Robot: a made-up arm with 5 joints.
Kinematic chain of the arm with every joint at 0, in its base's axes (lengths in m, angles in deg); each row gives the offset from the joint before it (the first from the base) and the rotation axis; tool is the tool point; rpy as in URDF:
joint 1: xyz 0 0 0.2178 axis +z
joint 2: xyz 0 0 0 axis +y
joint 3: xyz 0.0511 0 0.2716 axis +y
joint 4: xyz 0.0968 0 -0.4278 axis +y
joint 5: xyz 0.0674 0 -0.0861 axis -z
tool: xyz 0 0 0 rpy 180 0 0
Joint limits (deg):
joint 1: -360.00..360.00
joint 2: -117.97..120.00
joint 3: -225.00..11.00
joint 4: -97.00..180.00
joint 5: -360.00..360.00
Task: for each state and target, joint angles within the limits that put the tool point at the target. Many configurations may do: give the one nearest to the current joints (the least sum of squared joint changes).
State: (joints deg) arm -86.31 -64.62 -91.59 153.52 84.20
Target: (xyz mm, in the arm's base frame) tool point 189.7 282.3 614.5
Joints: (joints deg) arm -123.90 -93.16 -96.26 162.08 84.20
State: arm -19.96 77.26 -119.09 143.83 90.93
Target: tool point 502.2 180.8 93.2
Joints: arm 19.80 54.08 -103.26 157.93 90.93
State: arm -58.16 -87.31 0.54 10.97 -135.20
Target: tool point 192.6 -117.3 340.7
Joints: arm -31.34 -114.46 8.91 63.63 -135.20
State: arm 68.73 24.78 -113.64 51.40 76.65
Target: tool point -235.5 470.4 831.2
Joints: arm 116.59 15.51 -137.91 40.63 76.65
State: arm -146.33 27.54 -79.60 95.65 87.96
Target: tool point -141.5 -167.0 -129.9
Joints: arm -130.27 50.62 -47.66 98.87 87.96
